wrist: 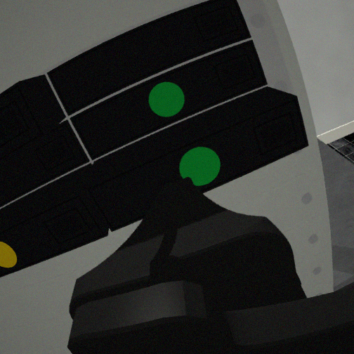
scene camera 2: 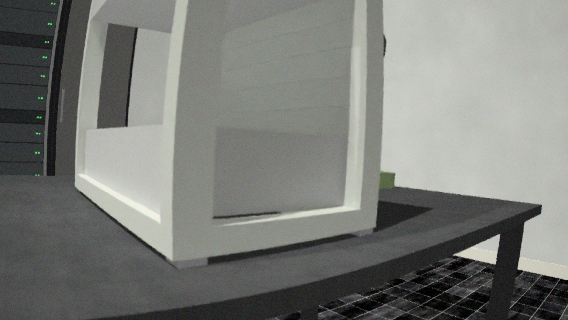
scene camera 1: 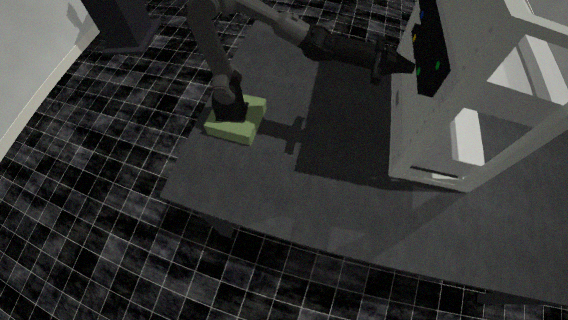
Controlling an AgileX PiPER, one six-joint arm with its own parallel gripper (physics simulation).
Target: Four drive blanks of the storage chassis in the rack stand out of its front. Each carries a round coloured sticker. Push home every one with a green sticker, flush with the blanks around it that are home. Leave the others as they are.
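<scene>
The gripper is visible, and the wrist view shows it too. There's also a pale rack to be seen.
</scene>
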